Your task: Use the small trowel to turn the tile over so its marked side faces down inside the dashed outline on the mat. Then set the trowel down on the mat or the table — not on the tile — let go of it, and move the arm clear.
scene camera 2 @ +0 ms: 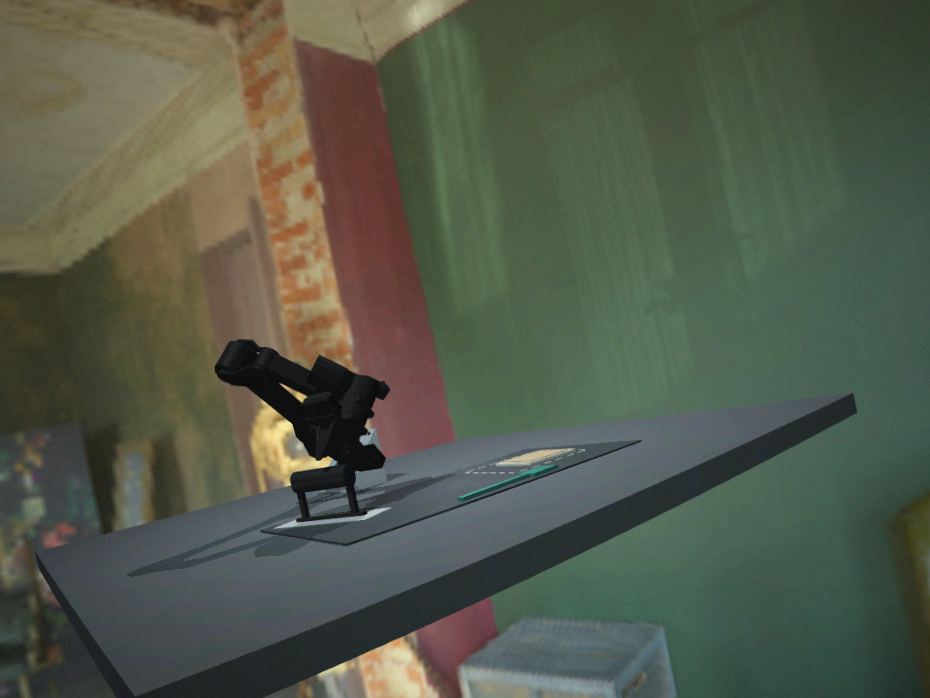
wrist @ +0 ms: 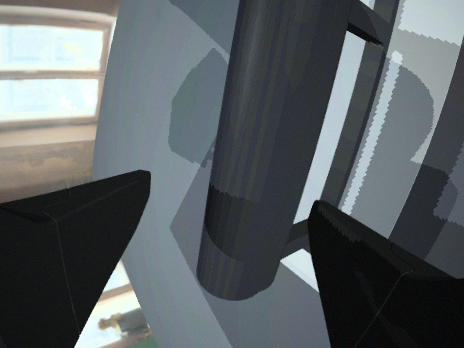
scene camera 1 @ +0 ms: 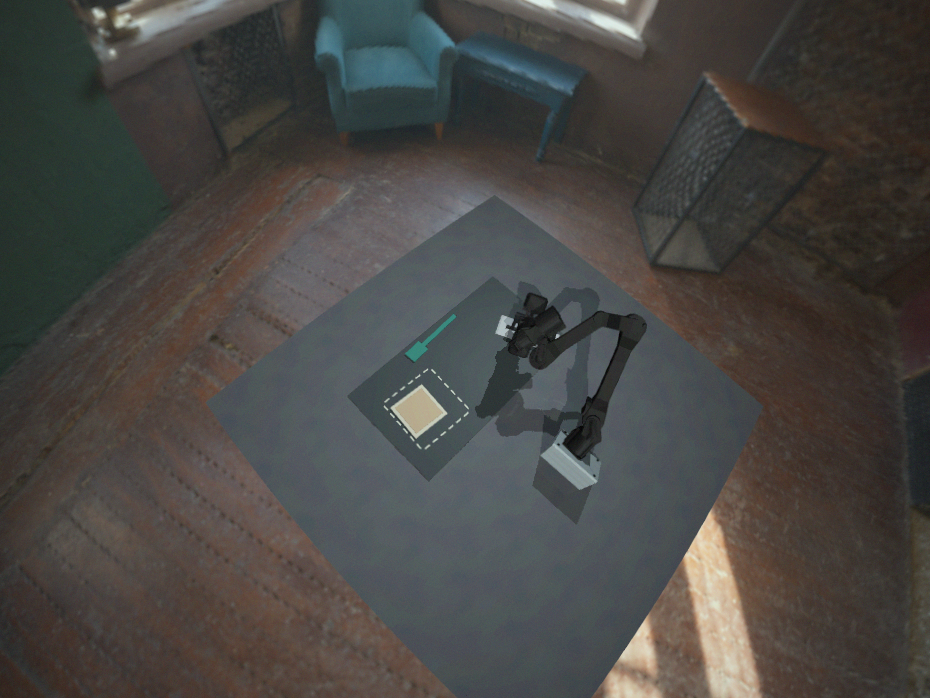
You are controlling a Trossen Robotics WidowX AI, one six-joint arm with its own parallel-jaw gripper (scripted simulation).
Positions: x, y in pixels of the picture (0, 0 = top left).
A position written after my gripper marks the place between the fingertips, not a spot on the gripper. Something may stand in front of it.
my gripper: scene camera 2 329, 471; wrist 231, 197; scene camera 1 527, 318
same spot on dark mat: (scene camera 1: 474, 362) = (scene camera 2: 443, 488)
